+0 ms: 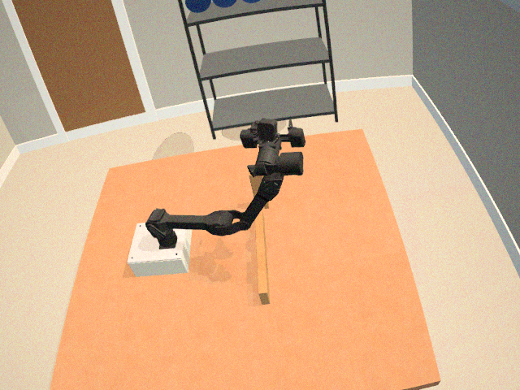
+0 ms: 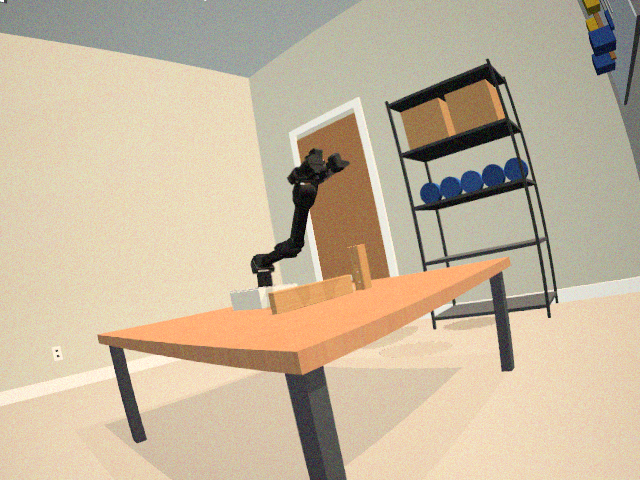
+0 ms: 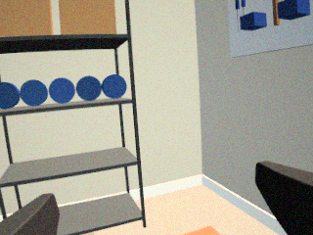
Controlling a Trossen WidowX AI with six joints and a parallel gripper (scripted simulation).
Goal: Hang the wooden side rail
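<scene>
The wooden headboard post is 12 cm behind my gripper tip, 13 cm to the left of it and 38 cm below it.
</scene>
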